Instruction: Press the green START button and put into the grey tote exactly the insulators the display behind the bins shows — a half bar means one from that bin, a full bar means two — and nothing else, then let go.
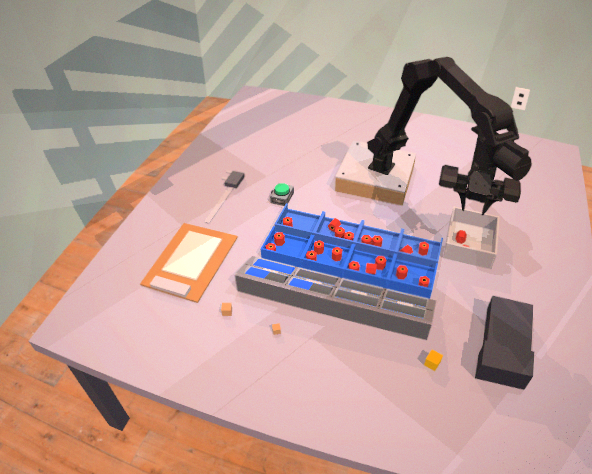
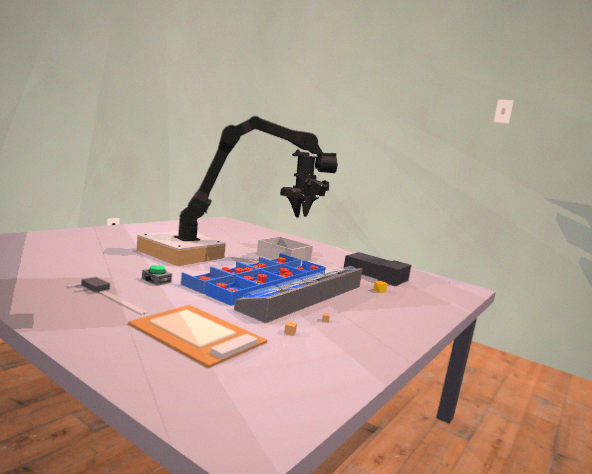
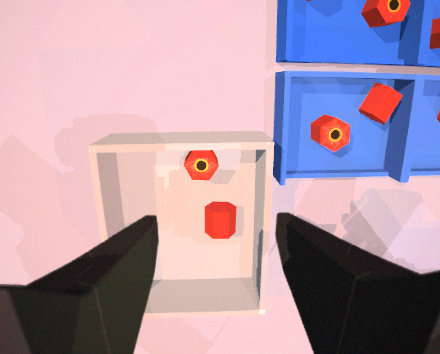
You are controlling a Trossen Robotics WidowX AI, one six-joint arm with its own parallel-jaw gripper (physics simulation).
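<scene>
My gripper (image 1: 474, 212) (image 2: 302, 216) (image 3: 217, 225) is open and empty above the grey tote (image 1: 470, 255) (image 2: 270, 248) (image 3: 181, 140). In the tote, one red insulator (image 1: 461, 236) (image 3: 220, 220) shows its side and another (image 3: 201, 165) shows its holed end near the front wall. The blue bins (image 1: 300, 260) (image 2: 220, 295) (image 3: 345, 174), two rows of four, hold red insulators. On the display (image 1: 330, 303) (image 2: 310, 298), the leftmost back bar is full blue; the leftmost front bar and the second front bar are half blue; the others look grey. The green START button (image 1: 281, 189) (image 2: 157, 269) stands left of the arm base.
A black block (image 1: 507, 340) (image 2: 377, 269) lies front right, near a yellow cube (image 1: 433, 360) (image 2: 380, 286). Two orange cubes (image 1: 226, 309) (image 1: 276, 329) lie before the display. An orange clipboard (image 1: 150, 280) (image 2: 207, 361) and a dark plug-like object (image 1: 234, 179) (image 2: 95, 284) lie left.
</scene>
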